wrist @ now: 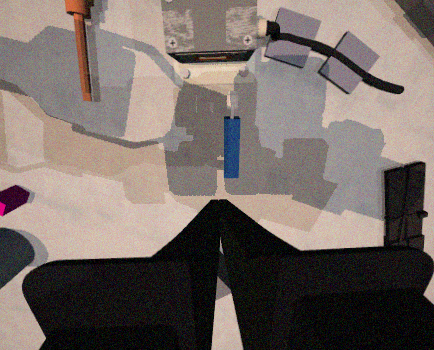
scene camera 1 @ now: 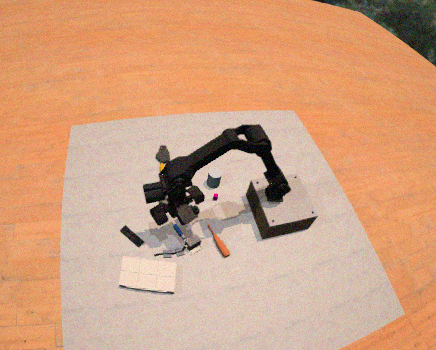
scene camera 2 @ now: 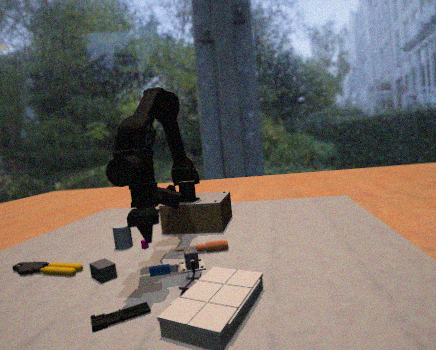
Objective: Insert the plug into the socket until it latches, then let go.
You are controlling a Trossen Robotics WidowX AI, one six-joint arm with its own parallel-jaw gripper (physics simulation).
Scene:
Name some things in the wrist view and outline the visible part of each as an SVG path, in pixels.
My gripper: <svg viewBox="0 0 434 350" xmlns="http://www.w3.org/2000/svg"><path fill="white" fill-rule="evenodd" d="M22 282L23 295L46 337L39 350L211 350L221 238L243 350L434 350L434 304L424 296L434 273L434 261L429 254L417 248L402 245L299 250L266 230L227 199L210 200L175 238L151 257L56 260L34 268L25 276Z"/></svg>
A blue plug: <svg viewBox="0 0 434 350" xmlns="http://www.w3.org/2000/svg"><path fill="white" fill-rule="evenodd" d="M229 91L227 94L227 109L230 109L230 116L224 116L224 178L239 178L240 118L239 116L234 116L234 109L238 109L238 94L236 91Z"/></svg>

